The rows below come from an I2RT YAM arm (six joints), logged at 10 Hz.
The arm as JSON. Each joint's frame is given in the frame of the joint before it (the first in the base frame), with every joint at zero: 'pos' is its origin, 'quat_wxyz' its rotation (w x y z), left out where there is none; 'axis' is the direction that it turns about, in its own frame. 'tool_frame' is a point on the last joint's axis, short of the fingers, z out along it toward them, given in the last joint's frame.
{
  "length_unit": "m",
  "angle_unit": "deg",
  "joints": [
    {
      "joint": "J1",
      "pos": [
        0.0,
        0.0,
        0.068
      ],
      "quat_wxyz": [
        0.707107,
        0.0,
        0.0,
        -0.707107
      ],
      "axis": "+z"
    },
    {
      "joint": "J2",
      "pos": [
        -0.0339,
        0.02,
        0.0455
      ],
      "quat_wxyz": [
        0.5,
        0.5,
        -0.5,
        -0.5
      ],
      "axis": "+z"
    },
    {
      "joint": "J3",
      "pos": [
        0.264,
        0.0,
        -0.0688
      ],
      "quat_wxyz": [
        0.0,
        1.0,
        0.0,
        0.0
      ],
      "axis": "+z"
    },
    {
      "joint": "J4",
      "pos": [
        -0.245,
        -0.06,
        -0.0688
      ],
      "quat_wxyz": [
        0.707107,
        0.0,
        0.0,
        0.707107
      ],
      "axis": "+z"
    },
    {
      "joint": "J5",
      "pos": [
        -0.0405,
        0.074,
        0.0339
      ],
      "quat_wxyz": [
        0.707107,
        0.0,
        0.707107,
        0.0
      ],
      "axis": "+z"
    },
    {
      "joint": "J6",
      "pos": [
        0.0,
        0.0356,
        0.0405
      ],
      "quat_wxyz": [
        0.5,
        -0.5,
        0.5,
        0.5
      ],
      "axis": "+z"
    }
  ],
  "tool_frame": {
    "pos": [
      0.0,
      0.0,
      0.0
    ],
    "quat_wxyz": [
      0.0,
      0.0,
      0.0,
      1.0
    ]
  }
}
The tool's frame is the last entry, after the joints.
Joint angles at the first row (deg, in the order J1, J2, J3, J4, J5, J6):
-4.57, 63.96, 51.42, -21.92, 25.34, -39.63
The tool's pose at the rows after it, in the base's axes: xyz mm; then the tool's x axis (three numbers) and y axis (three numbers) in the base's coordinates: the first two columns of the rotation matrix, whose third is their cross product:
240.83 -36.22 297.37 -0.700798 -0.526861 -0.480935 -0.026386 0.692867 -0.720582
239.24 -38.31 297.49 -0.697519 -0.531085 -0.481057 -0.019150 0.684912 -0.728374
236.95 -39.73 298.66 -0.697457 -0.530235 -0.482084 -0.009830 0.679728 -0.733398
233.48 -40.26 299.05 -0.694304 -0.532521 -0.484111 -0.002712 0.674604 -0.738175
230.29 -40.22 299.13 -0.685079 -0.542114 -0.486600 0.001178 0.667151 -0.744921
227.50 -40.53 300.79 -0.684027 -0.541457 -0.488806 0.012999 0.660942 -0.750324
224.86 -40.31 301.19 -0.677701 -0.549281 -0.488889 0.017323 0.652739 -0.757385
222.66 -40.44 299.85 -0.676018 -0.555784 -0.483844 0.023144 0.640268 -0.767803
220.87 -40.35 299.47 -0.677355 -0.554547 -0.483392 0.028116 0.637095 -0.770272
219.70 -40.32 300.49 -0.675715 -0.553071 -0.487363 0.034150 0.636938 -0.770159
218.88 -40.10 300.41 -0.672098 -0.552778 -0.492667 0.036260 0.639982 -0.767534
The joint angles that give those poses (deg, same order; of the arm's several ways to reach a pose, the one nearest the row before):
-4.96, 63.56, 51.20, -21.21, 25.39, -40.40
-5.49, 63.03, 50.64, -20.28, 25.34, -41.21
-5.86, 62.41, 50.36, -20.04, 25.53, -41.56
-6.06, 61.44, 49.71, -19.68, 25.62, -41.96
-6.15, 60.41, 48.86, -18.81, 25.46, -42.71
-6.24, 59.62, 48.59, -18.63, 25.93, -42.93
-6.24, 58.77, 47.96, -17.99, 26.02, -43.60
-6.26, 58.06, 47.03, -16.96, 26.53, -44.42
-6.24, 57.58, 46.65, -16.86, 26.89, -44.48
-6.25, 57.24, 46.62, -16.88, 26.98, -44.39
-6.25, 56.98, 46.43, -16.79, 26.74, -44.21

